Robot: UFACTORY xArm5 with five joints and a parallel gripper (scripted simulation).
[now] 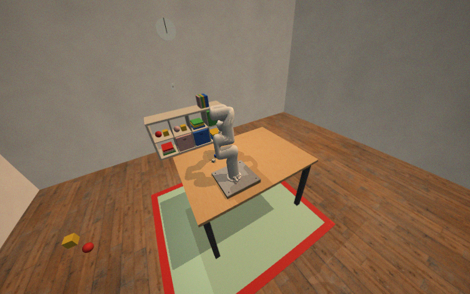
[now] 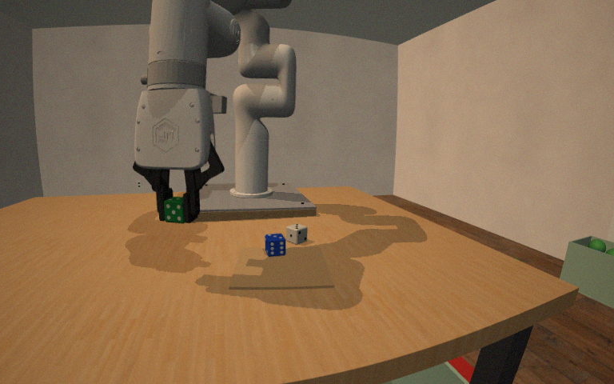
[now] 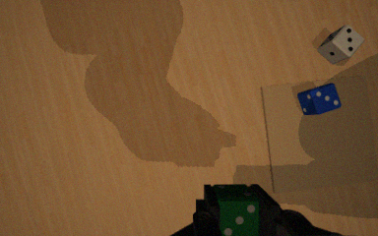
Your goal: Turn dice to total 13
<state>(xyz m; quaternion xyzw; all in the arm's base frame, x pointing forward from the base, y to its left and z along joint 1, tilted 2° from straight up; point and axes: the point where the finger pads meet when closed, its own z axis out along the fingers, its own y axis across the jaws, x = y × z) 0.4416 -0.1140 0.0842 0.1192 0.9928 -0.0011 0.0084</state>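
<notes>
My gripper is now 10 mm above the green die. Also, from my hand: blue die (60 mm behind, 140 mm to the left, 90 mm below); white die (120 mm behind, 190 mm to the left, 90 mm below); tan mat (20 mm behind, 140 mm to the left, 100 mm below).
</notes>
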